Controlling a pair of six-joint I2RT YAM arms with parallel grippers.
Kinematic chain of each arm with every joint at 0, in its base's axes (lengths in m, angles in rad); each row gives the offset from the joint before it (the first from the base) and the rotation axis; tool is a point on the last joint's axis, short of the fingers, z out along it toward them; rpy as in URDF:
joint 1: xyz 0 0 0.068 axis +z
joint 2: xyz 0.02 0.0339 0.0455 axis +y
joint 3: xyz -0.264 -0.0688 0 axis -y
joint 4: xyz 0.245 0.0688 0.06 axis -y
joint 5: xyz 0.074 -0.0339 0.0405 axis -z
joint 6: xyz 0.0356 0 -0.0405 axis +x
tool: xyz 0 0 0 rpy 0 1.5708 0
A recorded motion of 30 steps. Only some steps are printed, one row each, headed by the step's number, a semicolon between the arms.
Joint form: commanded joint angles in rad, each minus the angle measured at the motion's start. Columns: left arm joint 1, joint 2, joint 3, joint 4, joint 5, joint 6; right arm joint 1, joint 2, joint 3, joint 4, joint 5, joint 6.
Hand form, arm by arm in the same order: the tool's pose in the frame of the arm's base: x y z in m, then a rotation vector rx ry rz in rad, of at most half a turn. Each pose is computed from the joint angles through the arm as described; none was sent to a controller.
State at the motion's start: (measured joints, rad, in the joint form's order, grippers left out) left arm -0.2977 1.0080 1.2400 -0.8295 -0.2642 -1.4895; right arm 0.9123 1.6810 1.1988 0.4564 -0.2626 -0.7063
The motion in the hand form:
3: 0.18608 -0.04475 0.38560 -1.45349 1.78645 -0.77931; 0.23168 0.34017 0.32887 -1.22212 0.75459 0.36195
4: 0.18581 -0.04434 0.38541 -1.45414 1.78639 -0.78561; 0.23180 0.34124 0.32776 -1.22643 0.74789 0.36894
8: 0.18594 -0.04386 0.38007 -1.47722 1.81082 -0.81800; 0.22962 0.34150 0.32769 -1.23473 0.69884 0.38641
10: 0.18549 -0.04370 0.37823 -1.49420 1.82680 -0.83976; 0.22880 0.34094 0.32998 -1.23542 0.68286 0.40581
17: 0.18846 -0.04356 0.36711 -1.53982 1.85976 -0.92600; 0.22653 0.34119 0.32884 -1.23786 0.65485 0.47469
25: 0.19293 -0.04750 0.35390 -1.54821 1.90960 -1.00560; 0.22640 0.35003 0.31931 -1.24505 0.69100 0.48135
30: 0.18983 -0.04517 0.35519 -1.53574 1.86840 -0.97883; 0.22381 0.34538 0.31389 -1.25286 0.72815 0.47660
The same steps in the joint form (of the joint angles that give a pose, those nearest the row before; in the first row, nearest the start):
3: 0.0252 -0.0048 -0.0096 -0.0276 0.0667 -0.0483; 0.0362 0.0418 0.0363 0.1818 -0.0233 -0.0488
4: 0.0280 -0.0073 -0.0122 -0.0251 0.0728 -0.0488; 0.0367 0.0467 0.0373 0.1864 -0.0324 -0.0486
8: 0.0391 -0.0117 -0.0315 -0.0234 0.1193 -0.0648; 0.0382 0.0480 0.0294 0.2171 -0.0713 -0.0590
10: 0.0448 -0.0130 -0.0361 -0.0297 0.1490 -0.0773; 0.0373 0.0450 0.0310 0.2226 -0.0926 -0.0509
17: 0.0671 -0.0177 -0.0823 0.0029 0.2453 -0.1150; 0.0376 0.0483 0.0218 0.2562 -0.1487 -0.0107
25: 0.0676 -0.0162 -0.1369 0.0551 0.3275 -0.1340; 0.0523 0.0791 0.0303 0.2516 -0.1222 0.0000
30: 0.0676 -0.0348 -0.1457 0.0653 0.2835 -0.1262; 0.0526 0.0599 -0.0029 0.2375 -0.1033 0.0057

